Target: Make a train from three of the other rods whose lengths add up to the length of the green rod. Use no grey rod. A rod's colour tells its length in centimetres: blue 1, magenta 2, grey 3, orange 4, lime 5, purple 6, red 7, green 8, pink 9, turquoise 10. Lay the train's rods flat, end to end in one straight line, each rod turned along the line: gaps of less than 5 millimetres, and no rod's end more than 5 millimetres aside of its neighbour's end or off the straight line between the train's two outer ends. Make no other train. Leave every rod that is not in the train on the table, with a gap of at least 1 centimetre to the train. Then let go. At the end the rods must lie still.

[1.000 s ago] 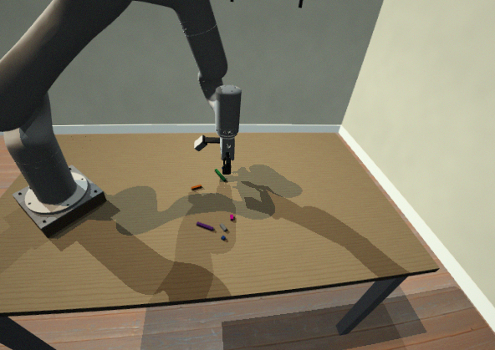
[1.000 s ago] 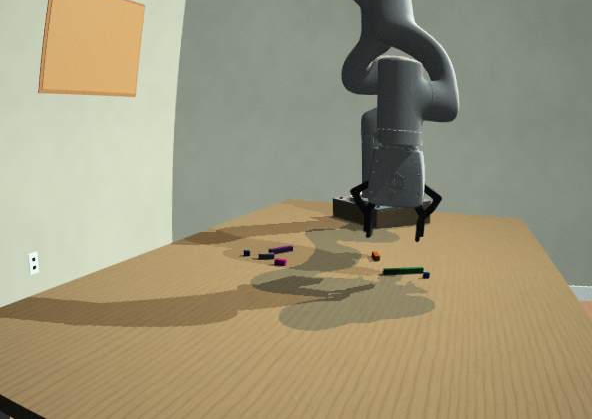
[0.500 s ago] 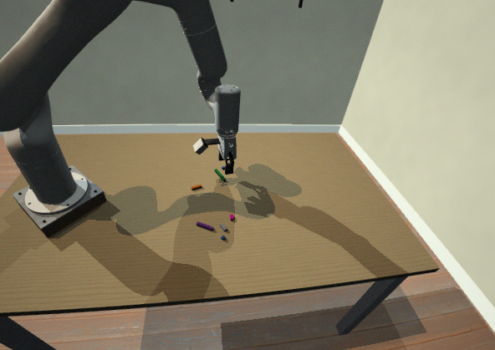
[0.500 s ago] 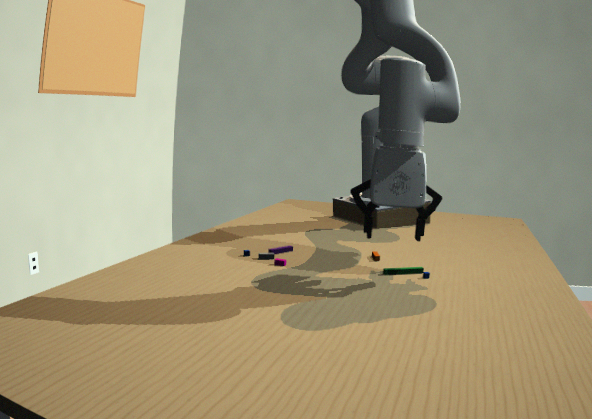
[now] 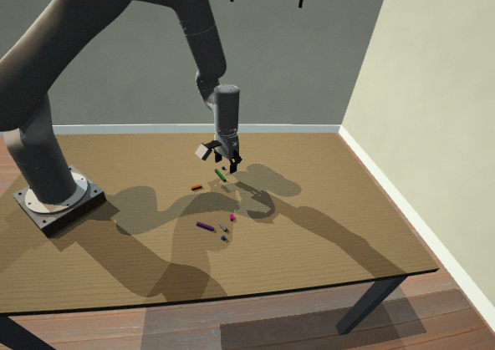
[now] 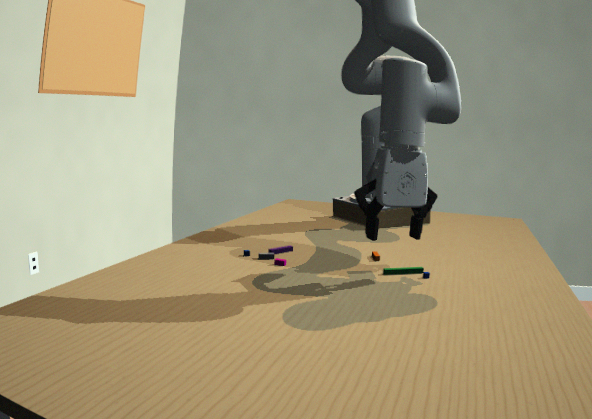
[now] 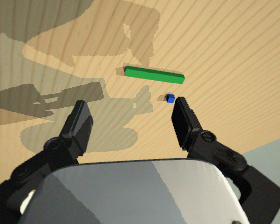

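Right now the green rod is 70 mm below my hand, 20 mm to the left of it and 20 mm behind it. The rest, counted from my hand: grey rod: 250 mm to the right, 70 mm below, 20 mm behind; then orange rod: 120 mm behind, 70 mm below, 50 mm to the right; then magenta rod: 210 mm to the right, 70 mm below, 20 mm ahead.
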